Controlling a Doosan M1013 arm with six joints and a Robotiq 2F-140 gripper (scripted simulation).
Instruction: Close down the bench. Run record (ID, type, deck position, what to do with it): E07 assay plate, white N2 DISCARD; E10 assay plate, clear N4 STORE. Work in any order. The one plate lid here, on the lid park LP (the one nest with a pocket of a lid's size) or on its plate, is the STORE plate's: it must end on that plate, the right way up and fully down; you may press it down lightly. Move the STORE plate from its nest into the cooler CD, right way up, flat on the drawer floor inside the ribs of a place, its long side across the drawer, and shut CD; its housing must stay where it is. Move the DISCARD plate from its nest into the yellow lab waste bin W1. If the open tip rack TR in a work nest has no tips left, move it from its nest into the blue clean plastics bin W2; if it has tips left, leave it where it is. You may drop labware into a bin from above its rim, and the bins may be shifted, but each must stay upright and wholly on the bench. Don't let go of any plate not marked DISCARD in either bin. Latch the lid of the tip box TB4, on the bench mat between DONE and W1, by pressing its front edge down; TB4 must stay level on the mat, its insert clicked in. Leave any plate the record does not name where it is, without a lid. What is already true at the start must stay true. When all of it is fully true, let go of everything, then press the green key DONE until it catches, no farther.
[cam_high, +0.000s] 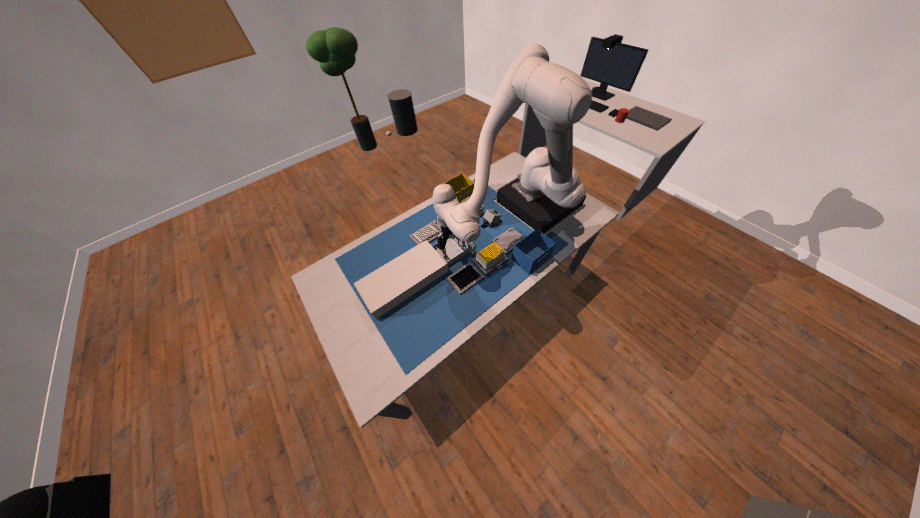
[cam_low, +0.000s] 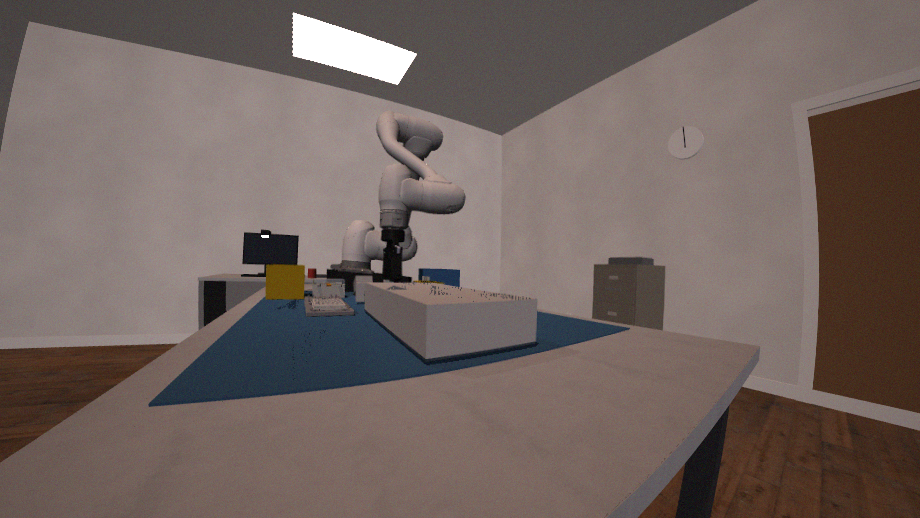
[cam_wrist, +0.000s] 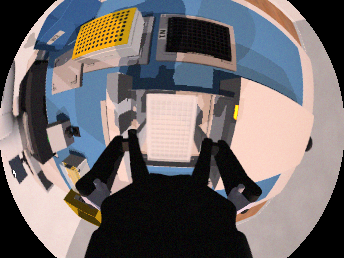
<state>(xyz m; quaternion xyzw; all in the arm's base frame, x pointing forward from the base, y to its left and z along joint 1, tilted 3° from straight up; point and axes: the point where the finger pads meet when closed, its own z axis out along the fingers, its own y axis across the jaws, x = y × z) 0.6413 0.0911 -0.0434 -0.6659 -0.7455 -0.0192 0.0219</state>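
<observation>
Now: the cooler drawer 40 mm ahead of my hand and 20 mm below it. From my hand the other things lie so: white cooler CD: 170 mm ahead, 20 mm to the left, 10 mm below; then label N2: 200 mm to the right, 30 mm below; then black plate: 30 mm ahead, 190 mm to the left, 20 mm below.
</observation>
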